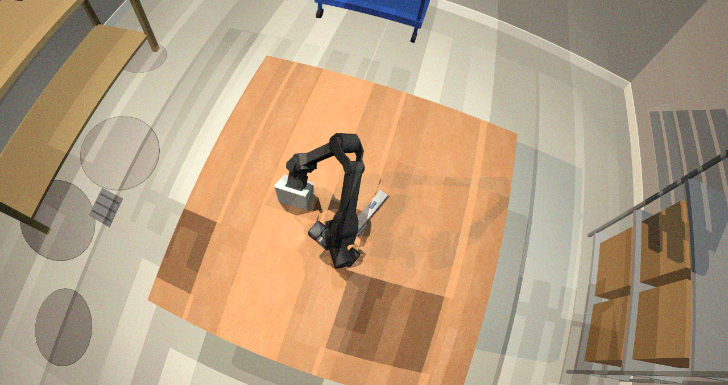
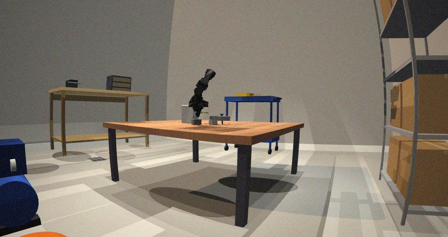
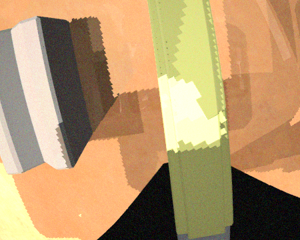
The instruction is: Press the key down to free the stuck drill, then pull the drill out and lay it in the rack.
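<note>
Now: gripper tip 10 mm short of the drill, 40 mm to the right of it and 30 mm below it. The rest, counted from my gripper tip: dark key (90 mm ahead, 210 mm to the left, 10 mm below); grey housing (80 mm ahead, 180 mm to the left, 20 mm below); small grey rack (50 mm behind, 60 mm to the left, 40 mm below).
</note>
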